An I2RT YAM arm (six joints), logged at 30 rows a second.
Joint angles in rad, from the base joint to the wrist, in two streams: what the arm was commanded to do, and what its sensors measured. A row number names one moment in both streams.
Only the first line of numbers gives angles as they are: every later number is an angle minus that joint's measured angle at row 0.
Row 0, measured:
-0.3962 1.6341 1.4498 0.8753 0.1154 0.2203
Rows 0 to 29, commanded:
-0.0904 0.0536 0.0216 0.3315 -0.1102 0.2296
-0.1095 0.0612 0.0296 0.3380 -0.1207 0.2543
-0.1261 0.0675 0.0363 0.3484 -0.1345 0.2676
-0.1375 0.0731 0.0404 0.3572 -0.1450 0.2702
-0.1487 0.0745 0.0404 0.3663 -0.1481 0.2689
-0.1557 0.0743 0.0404 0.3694 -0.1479 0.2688
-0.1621 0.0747 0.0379 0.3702 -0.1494 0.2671
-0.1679 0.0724 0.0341 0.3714 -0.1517 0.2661
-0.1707 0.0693 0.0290 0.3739 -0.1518 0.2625
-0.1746 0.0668 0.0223 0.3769 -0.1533 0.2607
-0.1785 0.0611 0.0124 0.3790 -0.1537 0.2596
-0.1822 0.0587 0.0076 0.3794 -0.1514 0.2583
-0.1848 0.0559 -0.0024 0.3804 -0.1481 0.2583
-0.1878 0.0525 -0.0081 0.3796 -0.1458 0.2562
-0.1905 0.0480 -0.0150 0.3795 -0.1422 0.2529
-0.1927 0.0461 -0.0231 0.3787 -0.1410 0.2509
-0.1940 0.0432 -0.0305 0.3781 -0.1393 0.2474
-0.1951 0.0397 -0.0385 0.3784 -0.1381 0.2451
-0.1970 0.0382 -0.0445 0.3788 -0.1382 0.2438
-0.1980 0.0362 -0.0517 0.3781 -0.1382 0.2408
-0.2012 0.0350 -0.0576 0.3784 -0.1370 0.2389
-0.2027 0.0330 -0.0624 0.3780 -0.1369 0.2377
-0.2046 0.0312 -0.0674 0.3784 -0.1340 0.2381
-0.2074 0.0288 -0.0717 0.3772 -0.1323 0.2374
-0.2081 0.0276 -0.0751 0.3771 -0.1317 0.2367
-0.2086 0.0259 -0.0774 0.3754 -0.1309 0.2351
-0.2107 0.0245 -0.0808 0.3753 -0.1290 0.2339
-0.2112 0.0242 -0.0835 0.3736 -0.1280 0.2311
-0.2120 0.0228 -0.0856 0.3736 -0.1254 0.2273
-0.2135 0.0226 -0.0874 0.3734 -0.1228 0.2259
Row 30, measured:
-0.2060 0.0682 -0.0790 0.3162 -0.1247 0.2319
